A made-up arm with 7 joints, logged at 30 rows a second.
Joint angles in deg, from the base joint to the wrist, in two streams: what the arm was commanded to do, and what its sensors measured. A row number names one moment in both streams.
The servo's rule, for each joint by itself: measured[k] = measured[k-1] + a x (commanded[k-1-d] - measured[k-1]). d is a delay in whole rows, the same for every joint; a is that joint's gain. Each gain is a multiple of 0.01, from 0.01 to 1. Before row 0 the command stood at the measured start. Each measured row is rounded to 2 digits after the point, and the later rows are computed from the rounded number. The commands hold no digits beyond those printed.
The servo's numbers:
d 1
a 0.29 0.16 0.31 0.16 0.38 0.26 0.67
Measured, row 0:
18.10 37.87 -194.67 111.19 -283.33 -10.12 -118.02
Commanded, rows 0 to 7:
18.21 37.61 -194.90 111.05 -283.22 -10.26 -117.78
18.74 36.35 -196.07 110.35 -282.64 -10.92 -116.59
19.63 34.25 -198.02 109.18 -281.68 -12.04 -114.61
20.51 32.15 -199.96 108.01 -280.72 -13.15 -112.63
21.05 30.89 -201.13 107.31 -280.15 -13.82 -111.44
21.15 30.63 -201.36 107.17 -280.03 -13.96 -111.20
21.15 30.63 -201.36 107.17 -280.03 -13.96 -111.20
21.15 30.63 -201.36 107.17 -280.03 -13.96 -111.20
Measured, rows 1 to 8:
18.10 37.87 -194.67 111.19 -283.33 -10.12 -118.02
18.13 37.83 -194.74 111.17 -283.29 -10.16 -117.86
18.31 37.59 -195.15 111.04 -283.04 -10.36 -117.01
18.69 37.06 -196.04 110.74 -282.52 -10.80 -115.40
19.22 36.27 -197.26 110.30 -281.84 -11.41 -113.54
19.75 35.41 -198.46 109.82 -281.20 -12.04 -112.13
20.16 34.65 -199.36 109.40 -280.76 -12.54 -111.51
20.45 34.01 -199.98 109.04 -280.48 -12.91 -111.30

